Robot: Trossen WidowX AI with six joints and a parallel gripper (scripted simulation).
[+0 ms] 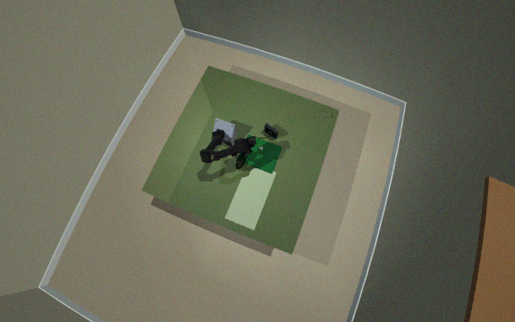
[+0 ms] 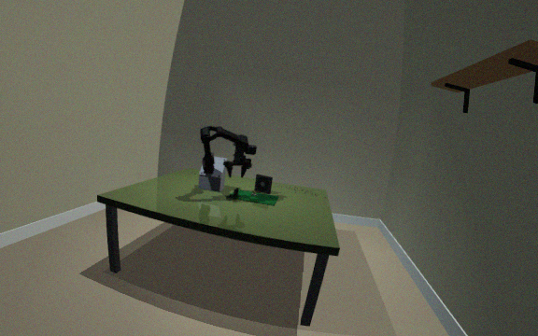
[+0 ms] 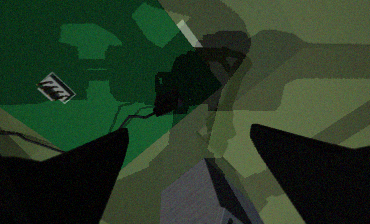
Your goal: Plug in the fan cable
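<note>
Right now my gripper tip is 100 mm above the dark plug, 20 mm to the right of it and 10 mm short of it. The rest, counted from my gripper tip: four-pin header 120 mm below, 120 mm ahead, 110 mm to the left; then green board 140 mm below, 120 mm ahead, 60 mm to the left; then black fan 240 mm to the left, 160 mm ahead, 70 mm below.
</note>
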